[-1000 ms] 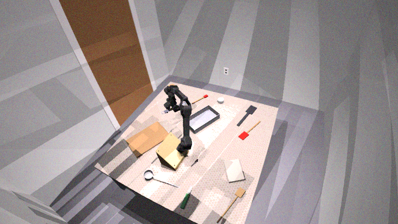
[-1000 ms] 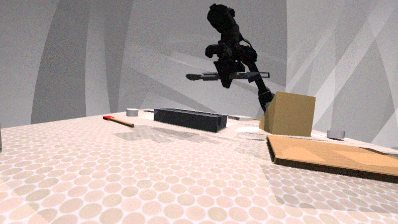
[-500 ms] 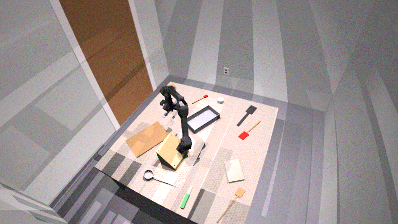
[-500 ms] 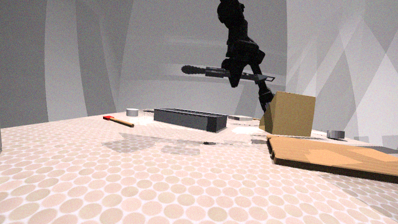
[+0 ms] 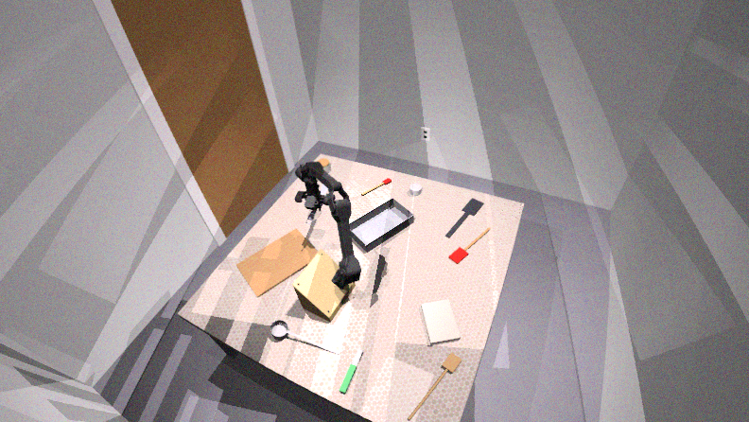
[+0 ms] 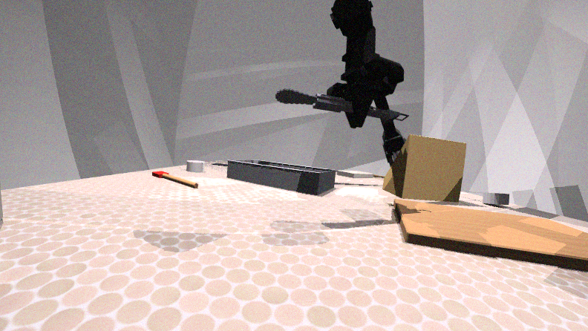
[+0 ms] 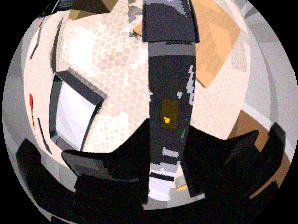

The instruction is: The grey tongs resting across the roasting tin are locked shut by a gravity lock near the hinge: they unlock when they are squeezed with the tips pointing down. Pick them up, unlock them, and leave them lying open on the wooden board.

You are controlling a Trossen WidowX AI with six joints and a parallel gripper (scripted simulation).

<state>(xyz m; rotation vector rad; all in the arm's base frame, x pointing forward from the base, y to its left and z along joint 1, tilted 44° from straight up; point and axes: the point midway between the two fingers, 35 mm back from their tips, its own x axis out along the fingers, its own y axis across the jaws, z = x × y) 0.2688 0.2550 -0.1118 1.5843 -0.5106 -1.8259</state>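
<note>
The wooden board is 250 mm behind my gripper tip, 150 mm below it and 110 mm to the left of it. From my gripper tip the other things lie so: roasting tin: 260 mm to the right, 140 mm ahead, 130 mm below; then cork-lidded jar: 440 mm ahead, 270 mm to the left, 120 mm below; then red-tipped stick: 430 mm ahead, 150 mm below, 120 mm to the right.
</note>
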